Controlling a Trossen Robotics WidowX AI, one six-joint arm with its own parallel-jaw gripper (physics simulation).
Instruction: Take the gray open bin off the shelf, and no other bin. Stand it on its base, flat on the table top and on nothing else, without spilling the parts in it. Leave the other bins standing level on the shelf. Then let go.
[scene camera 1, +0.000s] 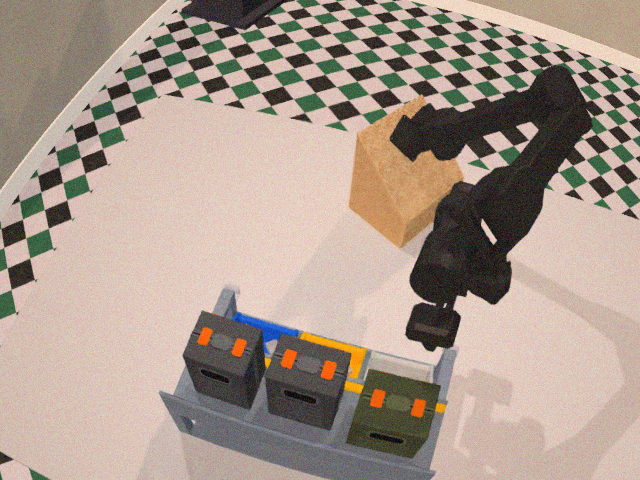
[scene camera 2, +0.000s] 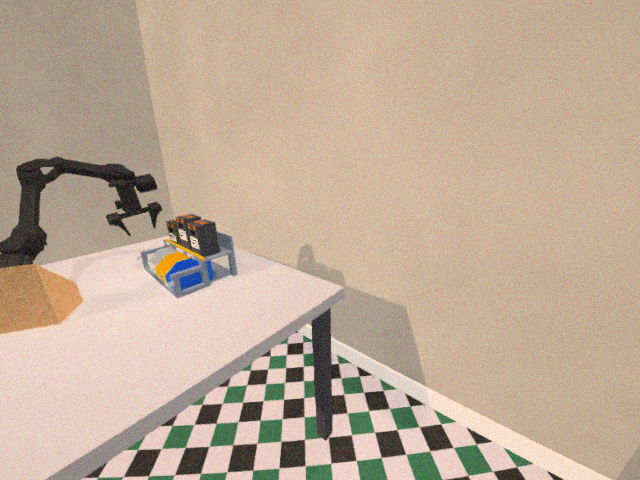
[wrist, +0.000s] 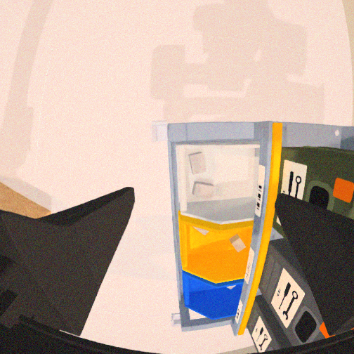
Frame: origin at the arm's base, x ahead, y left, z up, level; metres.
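Seen in the pictures: gripper, between the fingertips: (scene camera 2: 142, 232); arm's base, origin of its link: (scene camera 1: 408, 138) (scene camera 2: 11, 275).
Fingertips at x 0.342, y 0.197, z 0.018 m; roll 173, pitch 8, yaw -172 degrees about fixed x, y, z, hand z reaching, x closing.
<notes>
Pixels of each thing's top centre, then the offset from my fingertips to it. Level surfaces: height alone.
- gray open bin, centre of its top: (scene camera 1: 397, 385) (scene camera 2: 166, 251) 0.067 m ahead, 0.014 m right, 0.094 m down
- yellow bin, centre of its top: (scene camera 1: 324, 366) (scene camera 2: 175, 257) 0.090 m ahead, 0.124 m right, 0.094 m down
- blue bin, centre of its top: (scene camera 1: 252, 345) (scene camera 2: 186, 263) 0.116 m ahead, 0.233 m right, 0.094 m down
- olive-green case, centre of its top: (scene camera 1: 398, 403) (scene camera 2: 179, 221) 0.143 m ahead, 0.004 m left, 0.022 m up
- table, height of its surface: 0.175 m down
The gray open bin (scene camera 1: 400, 365) (wrist: 225, 170) is pale and sits at one end of the lower level of the blue-gray shelf (scene camera 1: 289, 441) (scene camera 2: 233, 263) (wrist: 215, 132). Small pale parts lie in it. A yellow bin (scene camera 1: 357, 361) (scene camera 2: 168, 266) (wrist: 215, 257) stands beside it, then a blue bin (scene camera 1: 281, 331) (scene camera 2: 191, 279) (wrist: 212, 301); both sit in the shelf. My gripper (scene camera 2: 141, 231) (wrist: 206, 197) is open and empty, above the shelf. In the wrist view its fingertips appear on either side of the gray bin's end of the shelf, the right one over the yellow rail.
On the upper level stand an olive-green case (scene camera 1: 395, 415) (wrist: 312, 167) and two dark gray cases (scene camera 1: 222, 359) (scene camera 1: 307, 384), close behind the bins. A tan block (scene camera 1: 379, 178) (scene camera 2: 31, 299) (wrist: 20, 200) stands on the table (scene camera 1: 206, 206) (scene camera 2: 155, 361) nearer the arm's base.
</notes>
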